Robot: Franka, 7 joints.
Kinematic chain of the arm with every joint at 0, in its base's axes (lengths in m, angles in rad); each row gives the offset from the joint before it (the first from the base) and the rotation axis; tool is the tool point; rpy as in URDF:
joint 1: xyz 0 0 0.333 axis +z
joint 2: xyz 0 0 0 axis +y
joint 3: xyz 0 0 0.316 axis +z
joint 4: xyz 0.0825 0 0 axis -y
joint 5: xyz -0.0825 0 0.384 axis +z
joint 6: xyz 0 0 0 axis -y
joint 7: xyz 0.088 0 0 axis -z
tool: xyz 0 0 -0.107 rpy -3.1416 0 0
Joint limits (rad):
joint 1: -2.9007..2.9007
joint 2: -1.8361..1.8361
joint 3: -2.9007..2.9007
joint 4: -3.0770..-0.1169
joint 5: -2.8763..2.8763
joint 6: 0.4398..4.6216
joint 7: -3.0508..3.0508
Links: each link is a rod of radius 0.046 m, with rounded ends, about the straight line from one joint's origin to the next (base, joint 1, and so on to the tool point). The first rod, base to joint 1, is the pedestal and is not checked.
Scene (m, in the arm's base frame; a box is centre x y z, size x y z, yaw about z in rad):
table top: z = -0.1
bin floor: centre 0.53 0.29 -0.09 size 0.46 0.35 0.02 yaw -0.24
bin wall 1: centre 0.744 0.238 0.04 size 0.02 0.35 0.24 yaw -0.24
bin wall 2: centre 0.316 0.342 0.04 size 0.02 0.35 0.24 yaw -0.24
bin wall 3: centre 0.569 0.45 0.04 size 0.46 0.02 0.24 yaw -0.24
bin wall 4: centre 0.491 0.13 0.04 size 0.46 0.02 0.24 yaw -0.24
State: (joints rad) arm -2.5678 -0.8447 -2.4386 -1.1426 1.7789 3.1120 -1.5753
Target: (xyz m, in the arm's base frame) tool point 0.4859 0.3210 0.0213
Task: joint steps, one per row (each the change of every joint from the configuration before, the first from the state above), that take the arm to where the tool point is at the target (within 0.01 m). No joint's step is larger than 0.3 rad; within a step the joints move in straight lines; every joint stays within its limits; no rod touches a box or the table.
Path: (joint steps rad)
1: -0.1665 0.0449 -0.1768 0.1602 0.1579 0.0739 0.0542
2: -0.1664 0.0449 -0.1767 0.1603 0.1579 0.0738 0.0541
3: 0.0322 -0.0990 0.0259 -0.2707 -0.0692 0.0149 -0.0361
4: 0.0322 -0.0991 0.0260 -0.2707 -0.0692 0.0148 -0.0361
5: 0.0322 -0.0990 0.0259 -0.2706 -0.0692 0.0149 -0.0361

